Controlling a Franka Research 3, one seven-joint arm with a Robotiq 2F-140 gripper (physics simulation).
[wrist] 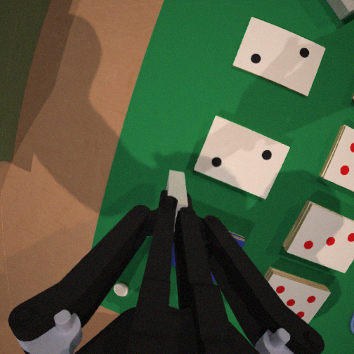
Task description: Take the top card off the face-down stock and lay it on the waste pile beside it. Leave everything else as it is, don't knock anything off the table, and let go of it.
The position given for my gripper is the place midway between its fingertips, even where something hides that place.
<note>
I see my gripper (pixel 174 182) and a green mat (pixel 186 78).
</note>
